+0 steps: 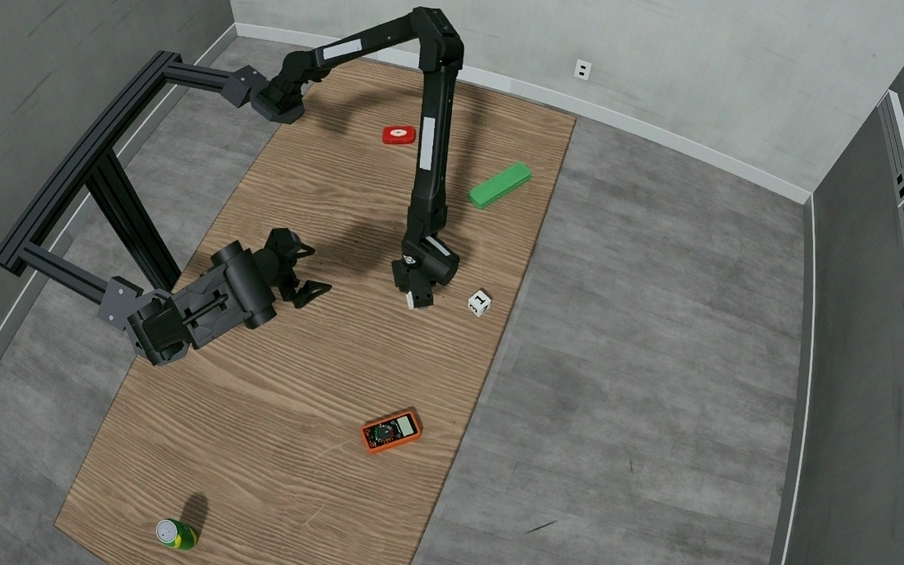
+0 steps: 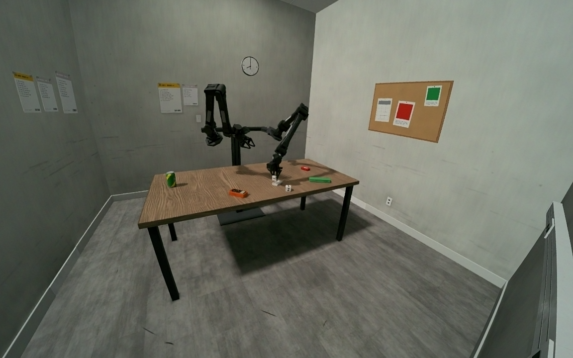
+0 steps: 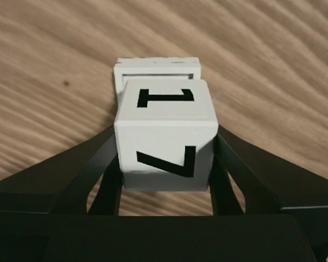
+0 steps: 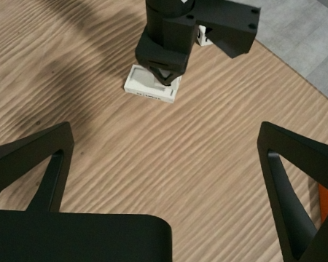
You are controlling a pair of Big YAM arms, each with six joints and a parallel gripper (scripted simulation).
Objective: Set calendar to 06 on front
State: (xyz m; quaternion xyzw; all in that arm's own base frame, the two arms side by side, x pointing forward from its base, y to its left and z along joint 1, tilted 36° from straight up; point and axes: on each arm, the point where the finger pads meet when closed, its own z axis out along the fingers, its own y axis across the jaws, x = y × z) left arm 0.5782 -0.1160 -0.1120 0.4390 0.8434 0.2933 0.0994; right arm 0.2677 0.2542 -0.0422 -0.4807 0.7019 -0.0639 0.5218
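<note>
Right now the white tray is 60 mm below my left hand, 30 mm to the left of it and 10 mm behind it. Round my left hand: orange multimeter 350 mm to the right, 50 mm below, 30 mm ahead; then red case 510 mm to the left, 200 mm behind, 50 mm below.
</note>
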